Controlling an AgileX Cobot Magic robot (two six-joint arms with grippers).
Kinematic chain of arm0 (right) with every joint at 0, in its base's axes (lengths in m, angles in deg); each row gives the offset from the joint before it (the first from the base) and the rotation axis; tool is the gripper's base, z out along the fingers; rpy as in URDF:
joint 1: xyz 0 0 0.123 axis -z
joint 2: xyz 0 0 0 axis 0.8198 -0.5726 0
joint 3: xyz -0.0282 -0.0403 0.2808 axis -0.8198 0.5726 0
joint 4: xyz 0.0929 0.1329 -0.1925 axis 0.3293 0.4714 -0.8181
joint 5: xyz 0 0 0 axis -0.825 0.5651 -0.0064
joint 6: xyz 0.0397 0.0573 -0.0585 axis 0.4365 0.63 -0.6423
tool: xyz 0 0 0 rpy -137.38 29.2 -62.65
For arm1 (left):
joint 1: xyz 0 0 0.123 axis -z
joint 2: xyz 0 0 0 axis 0.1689 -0.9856 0
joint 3: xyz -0.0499 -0.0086 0.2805 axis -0.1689 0.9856 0
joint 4: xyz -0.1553 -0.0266 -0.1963 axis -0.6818 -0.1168 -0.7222
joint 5: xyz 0 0 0 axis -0.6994 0.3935 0.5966
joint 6: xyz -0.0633 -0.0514 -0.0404 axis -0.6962 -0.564 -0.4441
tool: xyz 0 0 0 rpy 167.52 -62.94 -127.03
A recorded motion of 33 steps. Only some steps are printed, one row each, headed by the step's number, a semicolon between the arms.
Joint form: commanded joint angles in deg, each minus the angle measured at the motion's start. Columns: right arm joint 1, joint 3, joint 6, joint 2, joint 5, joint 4; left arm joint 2, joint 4, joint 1, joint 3, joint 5, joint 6.
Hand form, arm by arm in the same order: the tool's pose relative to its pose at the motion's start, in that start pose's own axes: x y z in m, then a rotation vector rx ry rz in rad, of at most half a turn. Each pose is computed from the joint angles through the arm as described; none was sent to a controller.
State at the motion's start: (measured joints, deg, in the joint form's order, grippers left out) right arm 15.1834 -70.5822 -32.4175 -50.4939 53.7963 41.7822; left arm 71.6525 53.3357 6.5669 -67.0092 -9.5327 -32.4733
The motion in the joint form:
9: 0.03 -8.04 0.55 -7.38 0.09 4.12; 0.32 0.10 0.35 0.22 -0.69 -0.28
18: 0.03 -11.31 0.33 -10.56 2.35 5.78; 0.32 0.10 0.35 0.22 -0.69 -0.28
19: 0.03 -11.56 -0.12 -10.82 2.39 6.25; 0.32 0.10 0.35 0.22 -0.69 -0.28
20: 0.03 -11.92 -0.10 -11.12 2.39 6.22; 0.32 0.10 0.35 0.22 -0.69 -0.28
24: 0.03 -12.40 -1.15 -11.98 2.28 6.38; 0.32 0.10 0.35 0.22 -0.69 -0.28
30: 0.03 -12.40 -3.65 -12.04 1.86 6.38; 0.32 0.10 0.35 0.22 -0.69 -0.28
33: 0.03 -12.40 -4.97 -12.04 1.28 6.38; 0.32 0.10 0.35 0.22 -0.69 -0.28
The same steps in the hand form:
9: -0.0052 -0.0211 0.0292 0.0000 -0.0517 0.0610; 0.0000 -0.0002 0.0000 0.0048 -0.0134 -0.0015
18: -0.0054 -0.0252 0.0427 -0.0407 -0.0669 0.0776; 0.0000 -0.0002 0.0000 0.0048 -0.0134 -0.0015
19: -0.0057 -0.0256 0.0438 -0.0419 -0.0722 0.0760; 0.0000 -0.0002 0.0000 0.0048 -0.0134 -0.0015
20: -0.0057 -0.0265 0.0450 -0.0412 -0.0725 0.0755; 0.0000 -0.0002 0.0000 0.0048 -0.0134 -0.0015
24: -0.0037 -0.0275 0.0497 -0.0432 -0.0707 0.0624; 0.0000 -0.0002 0.0000 0.0048 -0.0134 -0.0015
30: -0.0035 -0.0281 0.0501 -0.0350 -0.0714 0.0195; 0.0000 -0.0002 0.0000 0.0048 -0.0134 -0.0015
33: -0.0035 -0.0290 0.0501 -0.0240 -0.0723 -0.0032; 0.0000 -0.0002 0.0000 0.0048 -0.0134 -0.0015

